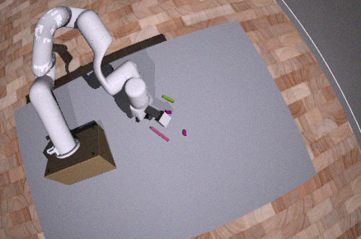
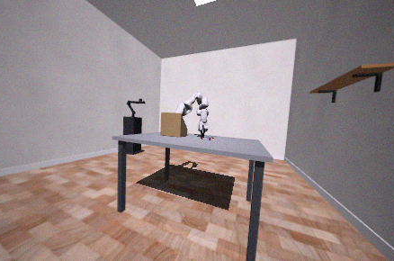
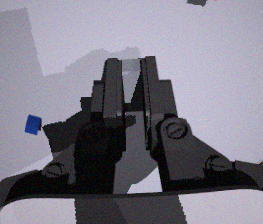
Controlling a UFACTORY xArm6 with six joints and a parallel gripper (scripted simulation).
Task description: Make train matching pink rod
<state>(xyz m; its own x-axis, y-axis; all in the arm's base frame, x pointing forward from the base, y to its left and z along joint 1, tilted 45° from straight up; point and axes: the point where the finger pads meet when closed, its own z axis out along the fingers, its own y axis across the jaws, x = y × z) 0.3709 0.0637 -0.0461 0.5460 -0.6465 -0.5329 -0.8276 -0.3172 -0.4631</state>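
Right now the grey rod is 20 mm below my hand. Also, from my hand: lime rod 120 mm ahead, 20 mm to the left, 30 mm below; then pink rod 10 mm ahead, 100 mm to the right, 30 mm below.
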